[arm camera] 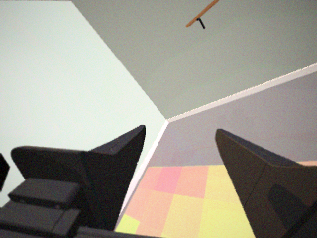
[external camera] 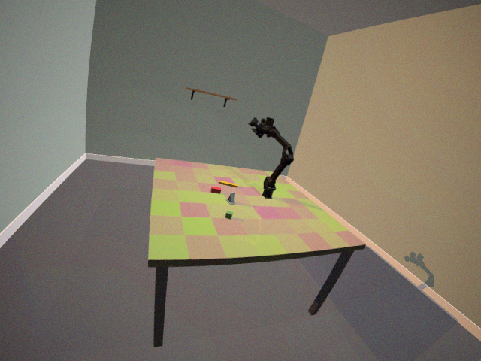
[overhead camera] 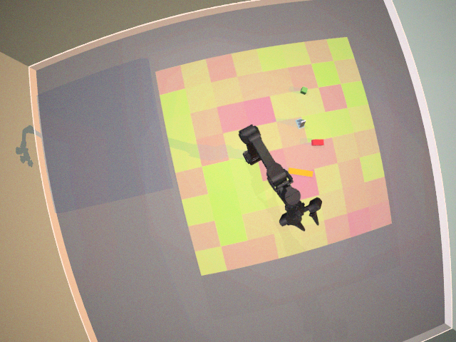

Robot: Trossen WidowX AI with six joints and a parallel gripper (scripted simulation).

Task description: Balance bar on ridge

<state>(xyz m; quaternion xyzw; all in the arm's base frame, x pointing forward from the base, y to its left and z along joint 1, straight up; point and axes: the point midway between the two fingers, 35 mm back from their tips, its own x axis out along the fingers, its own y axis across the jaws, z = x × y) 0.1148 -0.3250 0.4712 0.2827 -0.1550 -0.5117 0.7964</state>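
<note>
Now: gripper tip 140 mm short of the orange bar, 190 mm to the right of it and 460 mm above it. Also, from my gripper tip: red block: 290 mm ahead, 340 mm to the left, 450 mm below; then green cube: 290 mm ahead, 670 mm to the left, 450 mm below.
</note>
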